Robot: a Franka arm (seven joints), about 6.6 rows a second.
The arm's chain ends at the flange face. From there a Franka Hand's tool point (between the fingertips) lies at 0.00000 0.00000 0.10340 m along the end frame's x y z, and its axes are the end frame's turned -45 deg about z.
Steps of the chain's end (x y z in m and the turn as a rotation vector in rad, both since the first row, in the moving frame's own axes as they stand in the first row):
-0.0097 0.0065 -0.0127 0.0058 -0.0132 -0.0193
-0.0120 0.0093 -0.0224 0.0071 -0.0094 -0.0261
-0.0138 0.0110 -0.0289 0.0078 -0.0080 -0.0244
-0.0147 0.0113 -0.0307 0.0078 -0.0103 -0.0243
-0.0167 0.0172 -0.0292 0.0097 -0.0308 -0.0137
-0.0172 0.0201 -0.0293 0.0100 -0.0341 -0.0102
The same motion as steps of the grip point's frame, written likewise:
-0.0120 -0.0036 -0.0127 0.0134 -0.0052 -0.0193
-0.0152 -0.0031 -0.0224 0.0117 -0.0016 -0.0261
-0.0176 -0.0031 -0.0289 0.0112 -0.0001 -0.0244
-0.0186 -0.0037 -0.0307 0.0128 -0.0018 -0.0243
-0.0255 -0.0026 -0.0293 0.0286 -0.0149 -0.0137
-0.0282 -0.0012 -0.0294 0.0312 -0.0170 -0.0102

